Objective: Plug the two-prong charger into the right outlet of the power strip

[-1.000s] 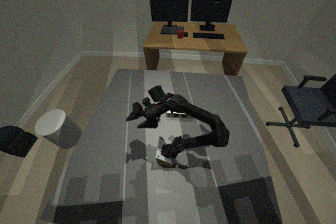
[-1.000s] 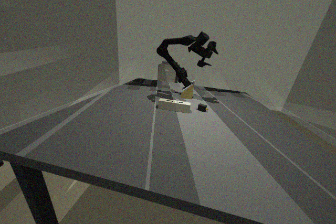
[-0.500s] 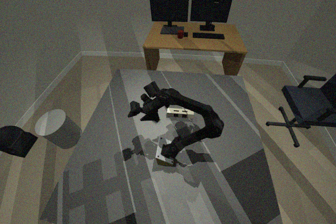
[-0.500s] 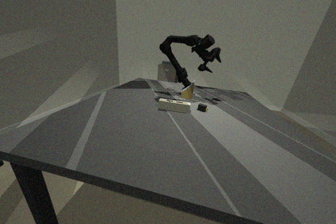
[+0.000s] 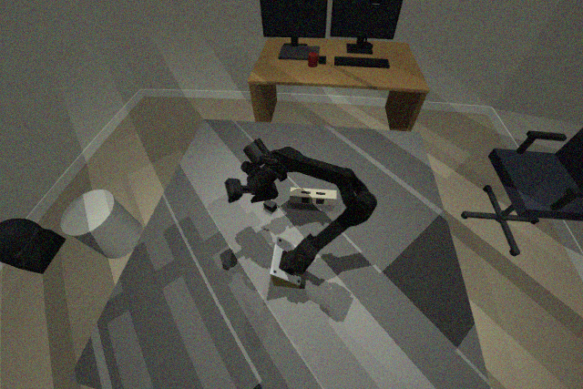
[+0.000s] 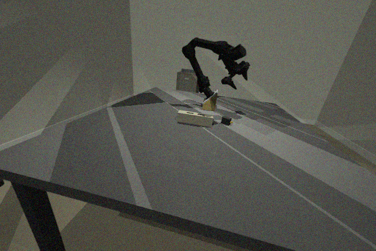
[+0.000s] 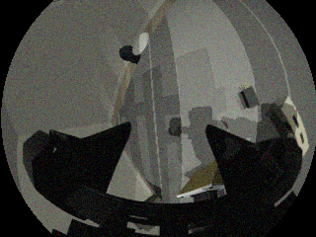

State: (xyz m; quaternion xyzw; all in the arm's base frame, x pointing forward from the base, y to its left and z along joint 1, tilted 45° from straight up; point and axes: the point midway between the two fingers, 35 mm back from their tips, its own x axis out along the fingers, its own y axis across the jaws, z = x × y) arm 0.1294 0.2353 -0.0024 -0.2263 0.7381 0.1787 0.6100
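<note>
The charger lies 200 mm below my gripper tip, 130 mm ahead of it and 40 mm to the right of it.
</note>
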